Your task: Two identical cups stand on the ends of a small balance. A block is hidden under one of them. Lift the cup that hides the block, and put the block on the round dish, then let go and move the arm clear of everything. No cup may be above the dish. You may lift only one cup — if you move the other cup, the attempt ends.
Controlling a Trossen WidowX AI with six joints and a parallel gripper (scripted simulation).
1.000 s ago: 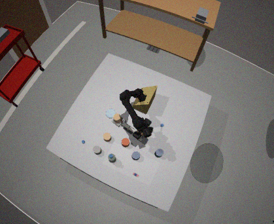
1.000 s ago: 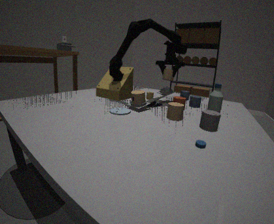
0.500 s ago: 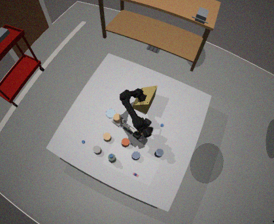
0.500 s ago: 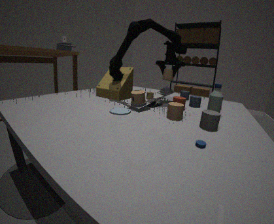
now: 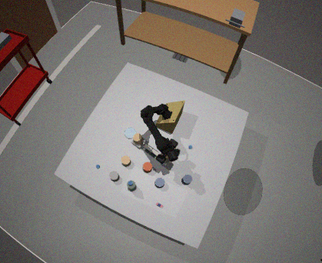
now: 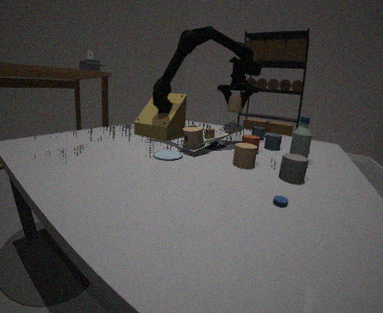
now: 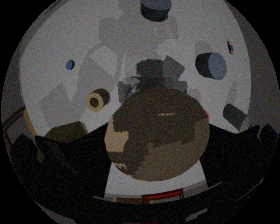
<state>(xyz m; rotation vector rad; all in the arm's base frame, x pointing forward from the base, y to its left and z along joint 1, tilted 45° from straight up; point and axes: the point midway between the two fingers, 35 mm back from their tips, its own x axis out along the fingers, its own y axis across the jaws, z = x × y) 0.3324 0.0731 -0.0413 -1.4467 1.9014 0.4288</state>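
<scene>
Right now the round pale-blue dish is 35 cm to the right of my gripper tip, 17 cm below it and 14 cm behind it. Round my gripper tip: small tan block: 15 cm below, 12 cm behind, 3 cm to the left; then bottle: 28 cm ahead, 18 cm to the right, 6 cm below; then small balance: 13 cm to the right, 13 cm below, 4 cm behind.
</scene>
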